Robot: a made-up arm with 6 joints. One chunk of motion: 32 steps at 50 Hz.
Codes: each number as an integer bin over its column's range. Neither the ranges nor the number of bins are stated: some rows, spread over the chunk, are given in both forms.
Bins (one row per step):
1: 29 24 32 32 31 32
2: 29 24 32 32 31 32
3: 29 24 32 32 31 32
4: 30 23 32 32 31 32
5: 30 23 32 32 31 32
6: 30 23 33 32 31 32
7: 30 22 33 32 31 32
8: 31 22 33 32 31 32
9: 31 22 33 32 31 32
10: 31 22 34 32 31 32
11: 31 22 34 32 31 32
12: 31 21 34 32 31 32
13: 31 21 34 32 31 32
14: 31 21 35 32 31 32
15: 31 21 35 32 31 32
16: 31 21 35 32 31 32
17: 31 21 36 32 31 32
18: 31 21 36 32 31 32
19: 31 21 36 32 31 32
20: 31 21 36 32 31 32
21: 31 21 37 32 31 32
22: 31 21 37 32 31 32
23: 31 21 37 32 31 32
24: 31 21 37 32 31 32
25: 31 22 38 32 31 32
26: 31 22 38 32 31 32
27: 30 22 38 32 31 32
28: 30 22 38 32 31 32
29: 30 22 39 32 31 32
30: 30 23 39 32 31 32
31: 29 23 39 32 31 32
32: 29 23 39 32 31 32
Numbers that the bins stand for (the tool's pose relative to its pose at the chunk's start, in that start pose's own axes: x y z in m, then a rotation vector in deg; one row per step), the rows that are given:
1: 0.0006 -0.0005 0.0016 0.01 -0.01 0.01
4: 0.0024 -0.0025 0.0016 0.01 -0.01 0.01
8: 0.0041 -0.0046 0.0048 0.01 -0.01 0.01
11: 0.0041 -0.0046 0.0079 0.01 -0.01 0.01
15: 0.0041 -0.0067 0.0111 0.01 -0.01 0.01
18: 0.0041 -0.0067 0.0143 0.01 -0.01 0.01
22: 0.0041 -0.0067 0.0175 0.01 -0.01 0.01
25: 0.0041 -0.0046 0.0206 0.01 -0.01 0.01
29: 0.0024 -0.0046 0.0238 0.01 -0.01 0.01
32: 0.0006 -0.0025 0.0238 0.01 -0.01 0.01
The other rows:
2: 0.0006 -0.0005 0.0016 0.01 -0.01 0.01
3: 0.0006 -0.0005 0.0016 0.01 -0.01 0.01
5: 0.0024 -0.0025 0.0016 0.01 -0.01 0.01
6: 0.0024 -0.0025 0.0048 0.01 -0.01 0.01
7: 0.0024 -0.0046 0.0048 0.01 -0.01 0.01
9: 0.0041 -0.0046 0.0048 0.01 -0.01 0.01
10: 0.0041 -0.0046 0.0079 0.01 -0.01 0.01
12: 0.0041 -0.0067 0.0079 0.01 -0.01 0.01
13: 0.0041 -0.0067 0.0079 0.01 -0.01 0.01
14: 0.0041 -0.0067 0.0111 0.01 -0.01 0.01
16: 0.0041 -0.0067 0.0111 0.01 -0.01 0.01
17: 0.0041 -0.0067 0.0143 0.01 -0.01 0.01
19: 0.0041 -0.0067 0.0143 0.01 -0.01 0.01
20: 0.0041 -0.0067 0.0143 0.01 -0.01 0.01
21: 0.0041 -0.0067 0.0175 0.01 -0.01 0.01
23: 0.0041 -0.0067 0.0175 0.01 -0.01 0.01
24: 0.0041 -0.0067 0.0175 0.01 -0.01 0.01
26: 0.0041 -0.0046 0.0206 0.01 -0.01 0.01
27: 0.0024 -0.0046 0.0206 0.01 -0.01 0.01
28: 0.0024 -0.0046 0.0206 0.01 -0.01 0.01
30: 0.0024 -0.0025 0.0238 0.01 -0.01 0.01
31: 0.0006 -0.0025 0.0238 0.01 -0.01 0.01

